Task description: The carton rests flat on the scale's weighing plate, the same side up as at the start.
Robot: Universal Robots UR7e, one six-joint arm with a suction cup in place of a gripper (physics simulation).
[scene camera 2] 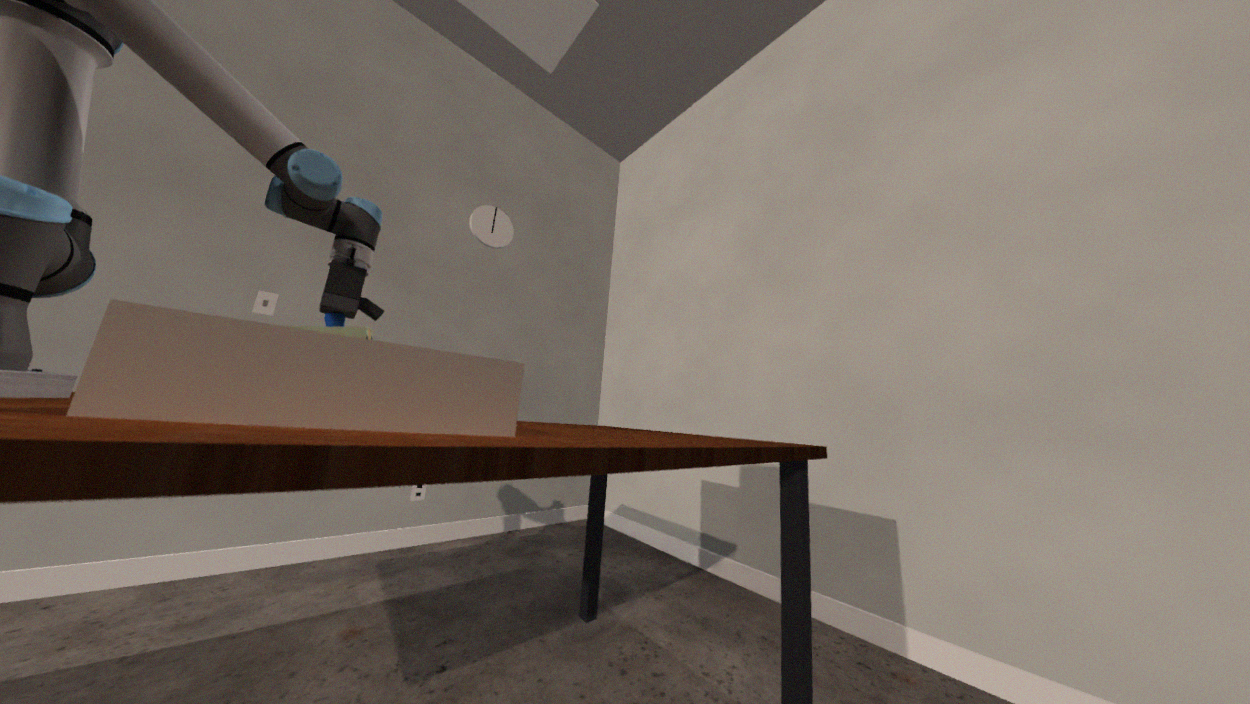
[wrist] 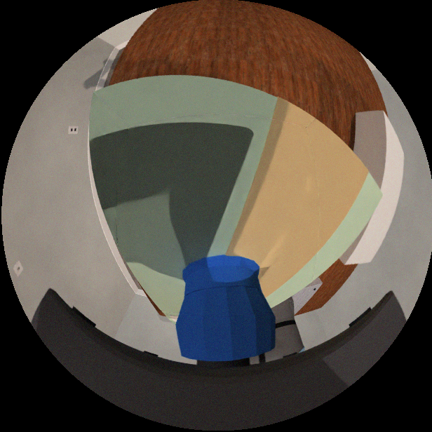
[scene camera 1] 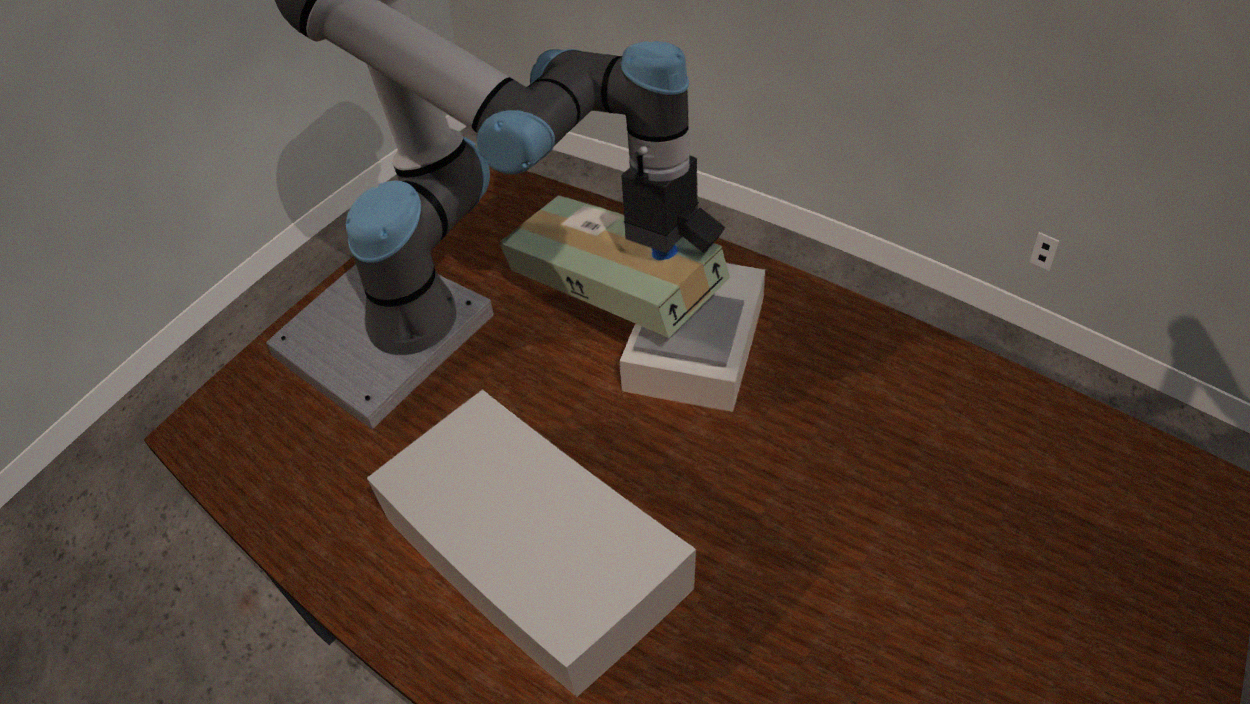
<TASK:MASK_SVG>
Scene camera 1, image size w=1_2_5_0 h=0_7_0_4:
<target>pale green carton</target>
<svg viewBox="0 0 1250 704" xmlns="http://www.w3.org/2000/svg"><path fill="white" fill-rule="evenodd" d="M499 242L512 271L668 338L730 278L721 245L713 243L703 253L682 237L675 244L678 251L673 257L666 260L656 260L652 257L652 249L650 247L625 239L625 225L623 222L625 219L623 214L559 195Z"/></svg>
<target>white block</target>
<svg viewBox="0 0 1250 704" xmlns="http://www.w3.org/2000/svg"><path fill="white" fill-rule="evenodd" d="M482 389L367 477L367 480L388 521L502 633L560 684L578 697L694 590L696 549L614 491Z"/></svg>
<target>scale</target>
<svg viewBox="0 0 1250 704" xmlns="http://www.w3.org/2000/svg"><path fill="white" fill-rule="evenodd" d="M765 270L726 263L730 278L670 338L635 324L619 361L622 391L733 412L763 302Z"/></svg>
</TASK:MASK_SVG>
